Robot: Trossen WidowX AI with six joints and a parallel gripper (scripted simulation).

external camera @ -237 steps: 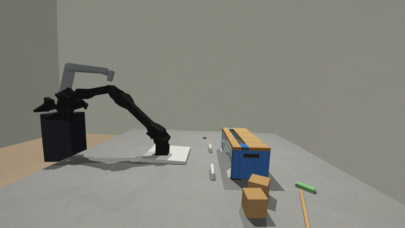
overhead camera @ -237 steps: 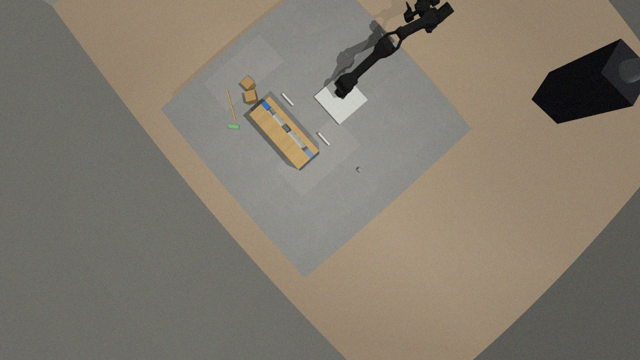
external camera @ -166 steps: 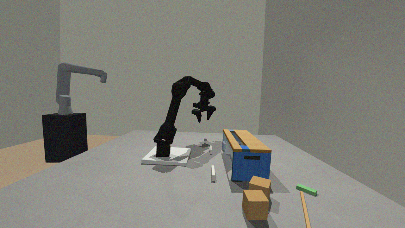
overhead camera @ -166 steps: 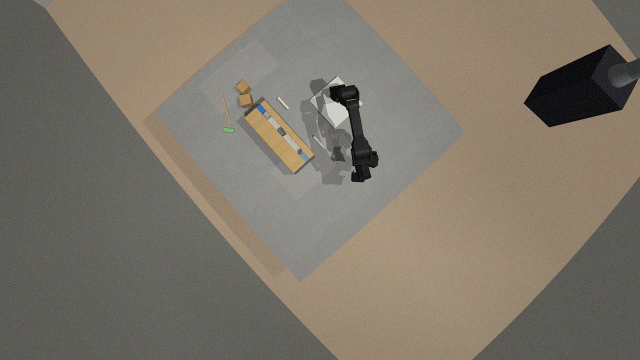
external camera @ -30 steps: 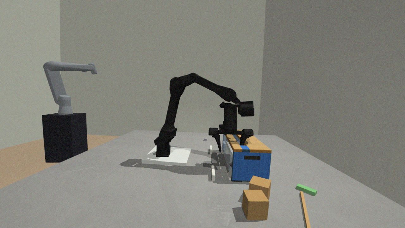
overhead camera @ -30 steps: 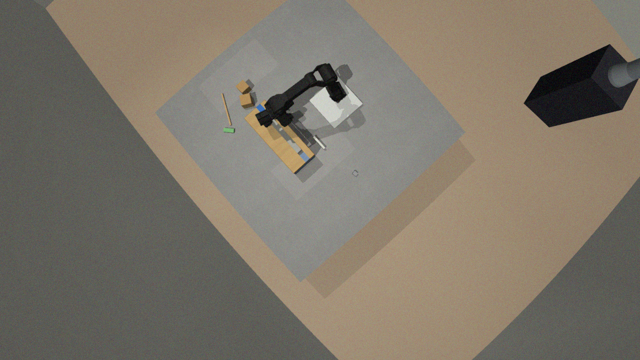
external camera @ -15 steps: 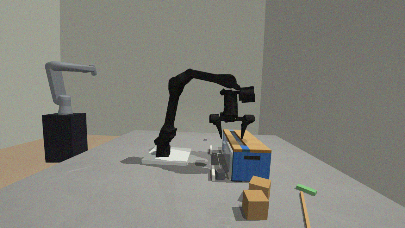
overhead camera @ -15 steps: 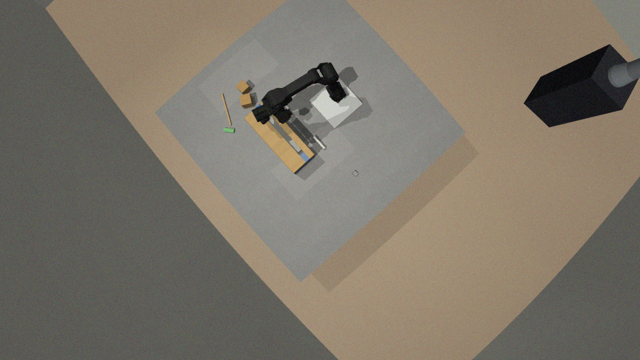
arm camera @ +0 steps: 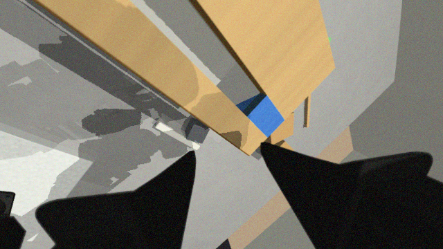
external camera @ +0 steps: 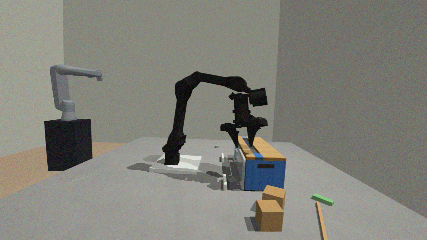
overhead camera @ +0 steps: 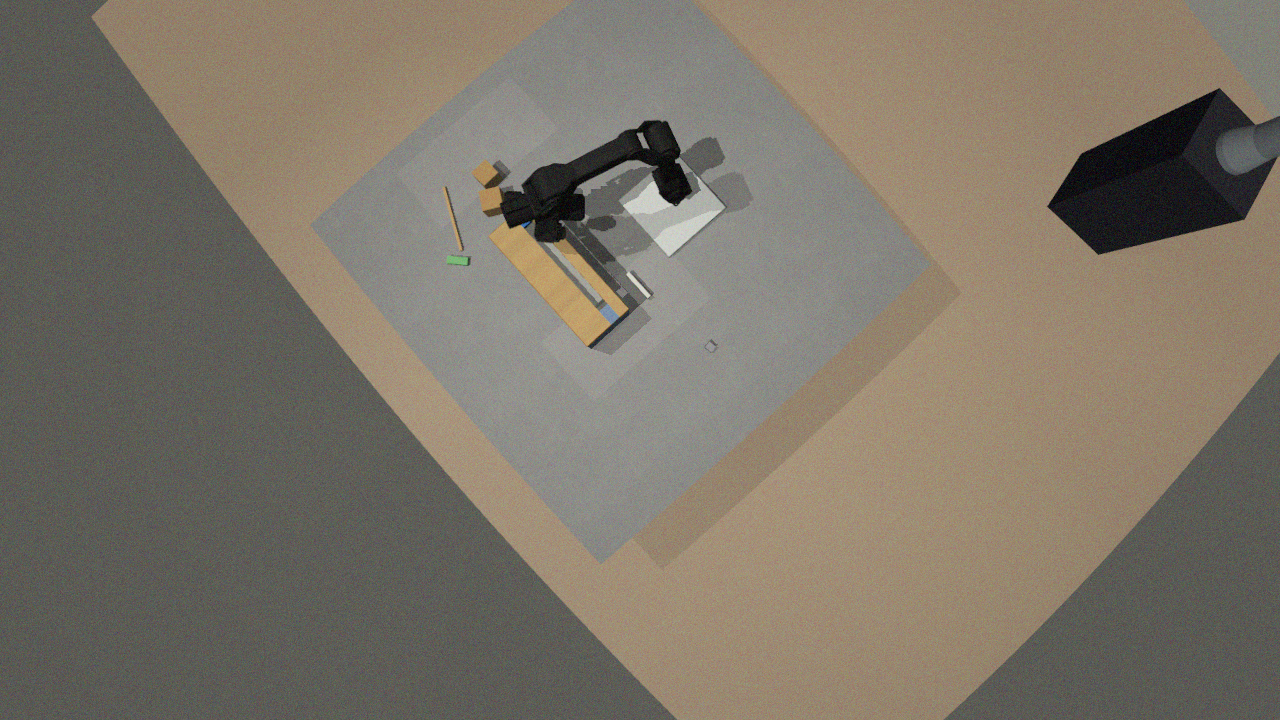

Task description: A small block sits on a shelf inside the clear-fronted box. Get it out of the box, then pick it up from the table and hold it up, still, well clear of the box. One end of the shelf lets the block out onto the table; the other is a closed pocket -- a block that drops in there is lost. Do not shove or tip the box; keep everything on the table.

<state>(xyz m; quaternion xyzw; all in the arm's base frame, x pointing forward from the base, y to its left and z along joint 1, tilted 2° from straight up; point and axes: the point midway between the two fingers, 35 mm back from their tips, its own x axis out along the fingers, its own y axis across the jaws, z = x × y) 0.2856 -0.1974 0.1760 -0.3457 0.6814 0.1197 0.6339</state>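
Now: gripper tip 13 cm above the grey block, 5 cm past it and 2 cm to the left of it. The rest, counted from my gripper tip: box 13 cm to the left, 9 cm below, 6 cm ahead; wooden stick 24 cm to the right, 15 cm below, 15 cm ahead.
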